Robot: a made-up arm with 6 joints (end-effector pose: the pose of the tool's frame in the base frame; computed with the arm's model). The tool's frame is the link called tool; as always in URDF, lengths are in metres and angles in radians. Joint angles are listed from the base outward.
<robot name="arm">
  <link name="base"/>
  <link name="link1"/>
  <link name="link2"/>
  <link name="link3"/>
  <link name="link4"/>
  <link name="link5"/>
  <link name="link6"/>
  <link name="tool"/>
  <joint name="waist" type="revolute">
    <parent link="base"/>
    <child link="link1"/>
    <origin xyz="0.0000 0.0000 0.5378"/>
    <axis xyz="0 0 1"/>
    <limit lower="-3.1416" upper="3.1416" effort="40" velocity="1.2"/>
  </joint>
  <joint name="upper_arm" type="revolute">
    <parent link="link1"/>
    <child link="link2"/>
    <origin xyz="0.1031 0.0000 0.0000"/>
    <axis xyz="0 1 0"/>
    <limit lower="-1.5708" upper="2.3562" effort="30" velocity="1.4"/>
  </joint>
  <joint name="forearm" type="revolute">
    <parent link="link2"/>
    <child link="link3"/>
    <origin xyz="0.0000 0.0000 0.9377"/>
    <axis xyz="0 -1 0"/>
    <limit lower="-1.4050" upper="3.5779" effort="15" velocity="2.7"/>
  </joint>
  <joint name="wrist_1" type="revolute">
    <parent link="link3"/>
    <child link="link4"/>
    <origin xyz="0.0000 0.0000 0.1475"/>
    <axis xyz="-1 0 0"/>
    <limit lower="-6.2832" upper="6.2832" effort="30" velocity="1.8"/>
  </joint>
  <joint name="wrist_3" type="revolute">
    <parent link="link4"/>
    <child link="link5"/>
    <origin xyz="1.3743 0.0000 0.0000"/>
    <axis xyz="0 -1 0"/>
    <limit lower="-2.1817" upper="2.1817" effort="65" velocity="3.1"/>
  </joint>
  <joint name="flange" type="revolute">
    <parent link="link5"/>
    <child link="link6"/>
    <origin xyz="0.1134 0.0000 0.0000"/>
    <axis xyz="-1 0 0"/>
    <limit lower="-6.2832" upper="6.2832" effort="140" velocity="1.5"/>
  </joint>
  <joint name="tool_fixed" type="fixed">
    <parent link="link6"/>
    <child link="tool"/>
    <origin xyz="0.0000 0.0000 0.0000"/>
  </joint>
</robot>
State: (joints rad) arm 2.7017 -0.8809 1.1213 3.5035 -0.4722 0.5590
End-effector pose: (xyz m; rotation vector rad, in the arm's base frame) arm 1.2724 -0.6190 2.3929 -0.9185 -0.3983 -0.8518
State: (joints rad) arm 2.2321 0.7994 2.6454 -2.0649 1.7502 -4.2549
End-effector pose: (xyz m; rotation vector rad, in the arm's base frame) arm -0.1168 0.3100 2.4689 1.1578 0.8253 0.9582
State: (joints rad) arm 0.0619 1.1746 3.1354 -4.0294 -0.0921 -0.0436
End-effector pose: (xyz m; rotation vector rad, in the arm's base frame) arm 0.2602 0.0080 2.2166 -1.2027 -1.0043 -2.0186
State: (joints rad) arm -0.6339 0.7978 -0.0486 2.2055 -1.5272 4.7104
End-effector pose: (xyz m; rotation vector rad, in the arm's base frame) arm 1.4358 -1.1687 0.3019 -1.0175 0.5470 -1.6871
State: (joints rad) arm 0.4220 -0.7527 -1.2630 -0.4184 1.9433 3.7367
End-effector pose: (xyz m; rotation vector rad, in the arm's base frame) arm 0.6967 0.2658 0.7840 2.4312 -0.6629 1.7759
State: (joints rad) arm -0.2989 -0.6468 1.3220 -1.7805 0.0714 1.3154
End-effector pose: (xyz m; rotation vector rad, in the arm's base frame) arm -1.1232 0.3378 2.6007 0.0820 -1.9466 0.2128
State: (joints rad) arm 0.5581 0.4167 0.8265 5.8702 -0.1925 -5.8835
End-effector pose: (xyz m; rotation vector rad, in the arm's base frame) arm 1.5175 0.9576 2.1042 0.0627 -0.2282 0.6328
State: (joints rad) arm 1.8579 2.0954 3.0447 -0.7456 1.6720 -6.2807
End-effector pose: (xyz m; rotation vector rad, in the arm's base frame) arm -0.3573 1.4803 1.3103 2.5202 -0.7252 0.3120
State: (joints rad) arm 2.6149 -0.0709 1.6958 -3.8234 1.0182 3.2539
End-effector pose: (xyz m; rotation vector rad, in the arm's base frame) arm 0.2405 -0.2102 2.8654 -1.0610 0.2549 -2.7968
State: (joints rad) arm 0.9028 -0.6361 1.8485 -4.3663 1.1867 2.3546
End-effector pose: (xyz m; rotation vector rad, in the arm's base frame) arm -1.0960 -1.2295 2.0688 0.5512 -0.4572 2.4561
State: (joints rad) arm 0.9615 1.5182 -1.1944 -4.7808 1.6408 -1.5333
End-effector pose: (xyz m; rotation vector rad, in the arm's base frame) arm -0.1718 -0.0490 -0.1224 0.9797 2.7110 0.6324
